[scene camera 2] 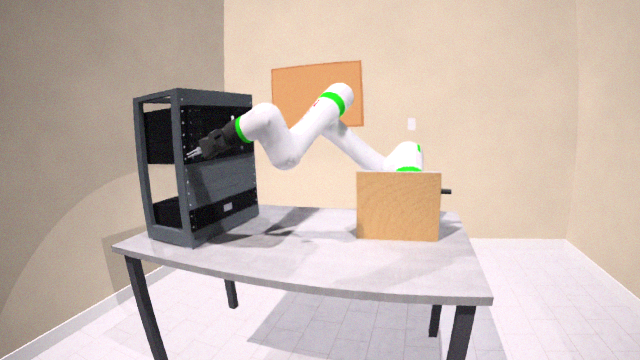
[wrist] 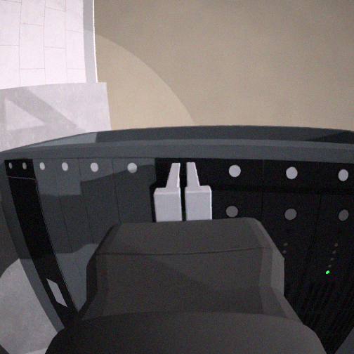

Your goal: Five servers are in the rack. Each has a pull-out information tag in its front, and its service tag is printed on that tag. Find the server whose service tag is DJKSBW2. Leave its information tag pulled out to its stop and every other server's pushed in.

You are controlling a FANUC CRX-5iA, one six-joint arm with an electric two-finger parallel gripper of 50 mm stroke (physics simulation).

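Where they show: gripper, fingertip midpoint: [scene camera 2: 189,155]; arm's base, origin of the base link: [scene camera 2: 408,193].
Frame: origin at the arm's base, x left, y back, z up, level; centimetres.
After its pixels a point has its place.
Note:
The rack [scene camera 2: 177,125] {y -81.1, x 35.3, z 31.6 cm} [wrist: 225,150] stands at the left of the table in the scene view and spans the wrist view. Black server fronts [scene camera 2: 205,117] {y -77.1, x 22.4, z 34.1 cm} [wrist: 305,195] fill its upper part, with a green light on one in the wrist view. My gripper [scene camera 2: 189,157] {y -77.7, x 33.8, z 20.1 cm} [wrist: 183,177] is shut, its two fingertips close together at the lowest upper server's front, beside the row of round screws near the rack's edge. The fingertips cover part of that front. No tag can be made out between them, and no service tag print is readable.
Grey blank panels [scene camera 2: 225,175] {y -77.1, x 10.1, z 8.7 cm} [wrist: 75,200] lie below the upper servers. A black unit [scene camera 2: 205,217] {y -79.0, x 25.8, z -5.9 cm} [wrist: 35,225] with a light label [scene camera 2: 228,206] {y -77.1, x 10.1, z -5.3 cm} [wrist: 56,291] sits at the bottom. A wooden box [scene camera 2: 398,205] {y -4.0, x 10.3, z -2.4 cm} stands on the table [scene camera 2: 325,270] {y -26.2, x 39.0, z -16.7 cm} before the arm's base.

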